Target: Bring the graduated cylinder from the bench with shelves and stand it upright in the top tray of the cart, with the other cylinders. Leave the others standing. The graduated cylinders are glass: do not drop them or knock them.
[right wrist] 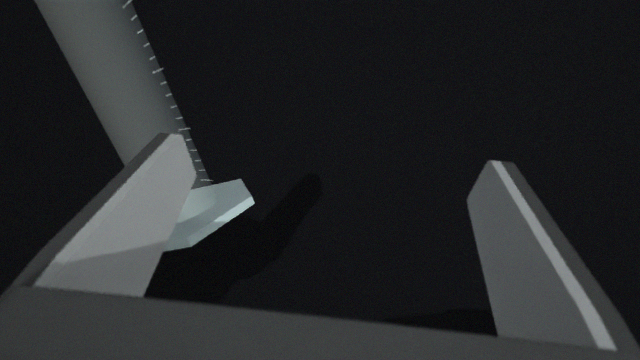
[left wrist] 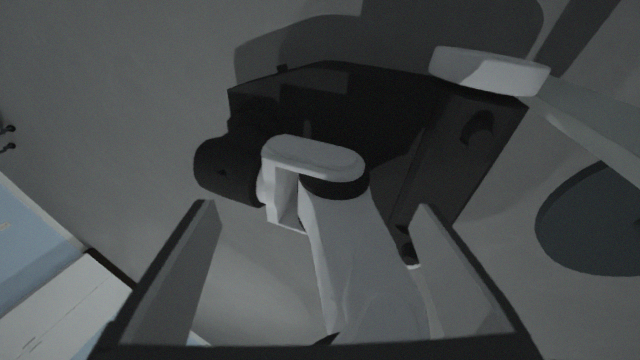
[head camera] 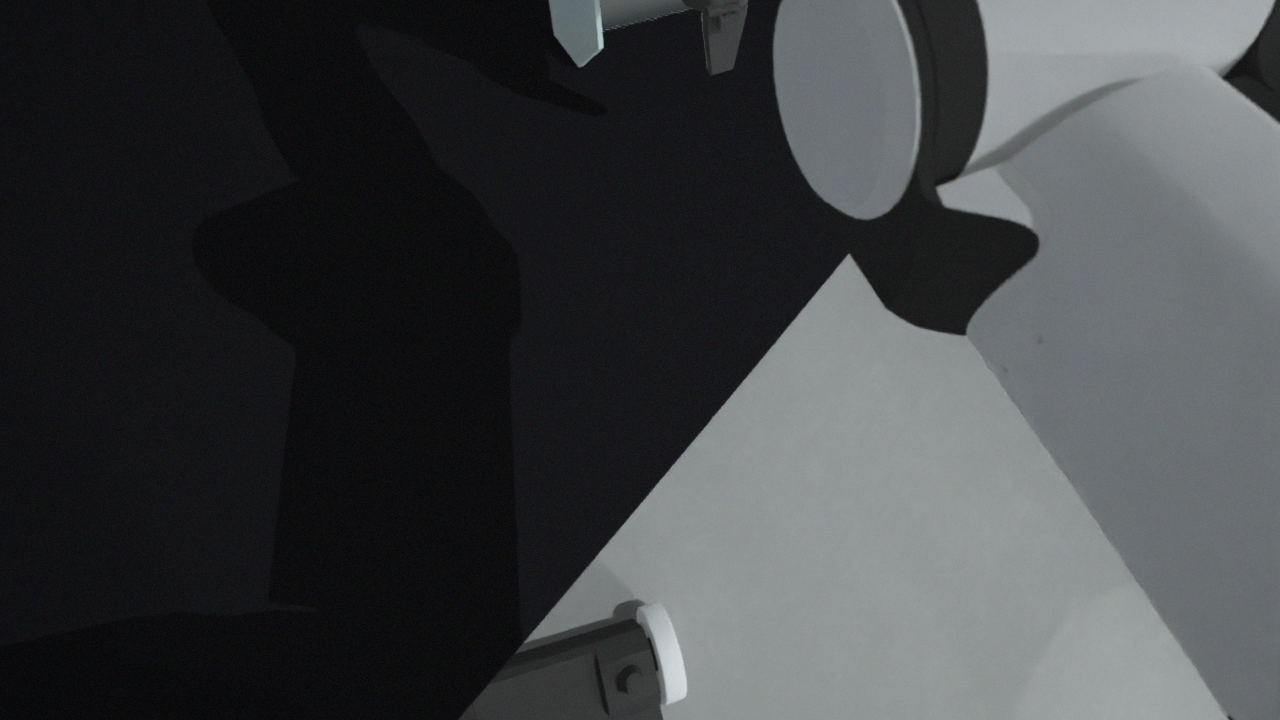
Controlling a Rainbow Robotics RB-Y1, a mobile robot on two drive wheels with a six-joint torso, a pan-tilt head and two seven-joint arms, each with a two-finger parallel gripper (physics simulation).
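Where they show: left gripper, fingertip midpoint: [left wrist: 318,214]; right gripper, fingertip midpoint: [right wrist: 330,167] [head camera: 701,18]; robot's base at its link origin: [head camera: 538,677].
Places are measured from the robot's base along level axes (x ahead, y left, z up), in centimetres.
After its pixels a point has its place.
The graduated cylinder [head camera: 637,10] @(x 79.5, y -22.4, z 96.0 cm) [right wrist: 107,75] @(x 81.8, y -25.0, z 97.2 cm) lies on its side on the dark bench top [head camera: 626,268] @(x 53.0, y -15.8, z 91.6 cm) [right wrist: 375,100] @(x 67.3, y -24.0, z 91.6 cm). Its pale six-sided base [head camera: 577,31] @(x 77.8, y -15.9, z 95.0 cm) [right wrist: 215,205] @(x 77.0, y -17.0, z 96.2 cm) shows at the top of the head view, and beyond the left-hand finger in the right wrist view. Tick marks run along the tube, and its far end is out of view. My right gripper [right wrist: 330,167] @(x 69.5, y -24.0, z 103.4 cm) is open, with nothing between its fingers; the tube and base lie partly behind one finger. My left gripper [left wrist: 318,214] @(x -17.8, y 23.1, z 55.9 cm) is open and empty, away from the bench top. The cart and other cylinders do not show.
My right arm [head camera: 1118,268] @(x 35.2, y -17.3, z 125.6 cm) spans the right of the head view beside the bench edge. My dark wheeled base [head camera: 572,676] @(x 3.1, y -6.7, z 19.1 cm) [left wrist: 370,115] @(x -19.0, y 15.0, z 17.0 cm) stands on the floor. A pale beam [left wrist: 595,115] @(x 12.9, y 24.6, z 23.8 cm), a dark round disc [left wrist: 590,225] and a white cabinet [left wrist: 60,310] @(x -340.0, y -282.5, z 73.6 cm) show in the left wrist view.
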